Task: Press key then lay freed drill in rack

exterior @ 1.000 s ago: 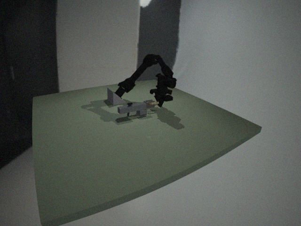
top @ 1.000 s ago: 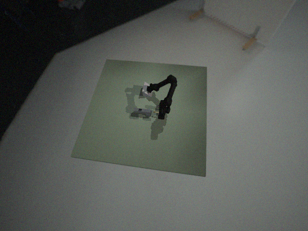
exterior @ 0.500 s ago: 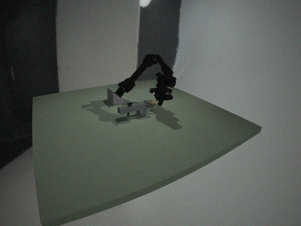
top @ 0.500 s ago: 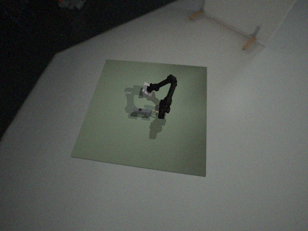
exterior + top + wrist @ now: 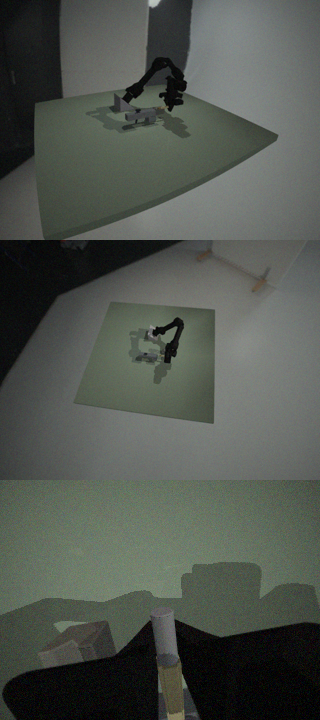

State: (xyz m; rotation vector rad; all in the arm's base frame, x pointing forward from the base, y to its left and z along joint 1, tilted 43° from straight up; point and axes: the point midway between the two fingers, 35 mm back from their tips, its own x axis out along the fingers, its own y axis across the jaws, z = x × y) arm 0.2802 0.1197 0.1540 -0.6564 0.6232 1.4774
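My gripper tip is now 40 mm to the left of the drill and 30 mm below it. Also, from my gripper tip: rack: 70 mm behind, 40 mm to the right, 10 mm below; grey block: 200 mm to the right, 10 mm ahead, 10 mm above; dark key: 230 mm to the right, 20 mm above, 10 mm ahead.
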